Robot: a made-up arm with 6 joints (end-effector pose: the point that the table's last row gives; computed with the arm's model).
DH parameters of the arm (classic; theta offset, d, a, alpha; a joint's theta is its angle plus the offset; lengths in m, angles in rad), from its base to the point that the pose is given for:
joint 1: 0 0.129 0 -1.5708
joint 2: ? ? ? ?
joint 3: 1.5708 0.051 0 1.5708
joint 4: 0 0.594 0 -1.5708
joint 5: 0 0 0 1.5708
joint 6: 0 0.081 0 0
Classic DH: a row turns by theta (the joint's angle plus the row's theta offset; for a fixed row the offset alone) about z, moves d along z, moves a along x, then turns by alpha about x.
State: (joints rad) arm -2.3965 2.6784 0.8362 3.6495 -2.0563 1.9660
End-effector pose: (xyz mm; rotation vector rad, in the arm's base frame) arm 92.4 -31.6 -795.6 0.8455 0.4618 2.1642
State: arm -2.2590 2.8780 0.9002 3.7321 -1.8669 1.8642
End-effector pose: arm 241.5 145.5 -754.8 0.9124 0.3968 2.2298
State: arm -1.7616 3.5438 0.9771 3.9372 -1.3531 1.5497
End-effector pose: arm 257.0 763.9 -374.7 1.1946 0.4572 2.6700
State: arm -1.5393 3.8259 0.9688 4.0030 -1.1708 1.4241
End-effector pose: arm 78.5 925.8 -143.1 -1.1924 -0.5465 -2.7489
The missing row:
joint 2: -1.5708 0 0.48 0
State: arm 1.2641 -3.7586 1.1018 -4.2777 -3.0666 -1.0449
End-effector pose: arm -32.4 48.3 -715.4 -0.4751 -0.2239 -1.7676
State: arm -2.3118 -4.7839 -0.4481 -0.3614 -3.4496 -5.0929
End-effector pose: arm -602.5 -721.2 400.0 -2.2572 0.7772 -0.2428
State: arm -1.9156 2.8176 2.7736 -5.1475 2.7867 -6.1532
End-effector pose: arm 129.0 132.8 80.4 0.9732 2.3359 -1.0791
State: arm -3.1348 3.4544 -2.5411 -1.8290 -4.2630 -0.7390
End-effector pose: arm -283.3 17.6 28.5 -1.6273 0.3784 -0.4134
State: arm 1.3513 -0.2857 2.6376 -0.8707 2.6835 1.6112
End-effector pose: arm 24.6 218.6 206.1 0.3568 1.3381 -1.9964
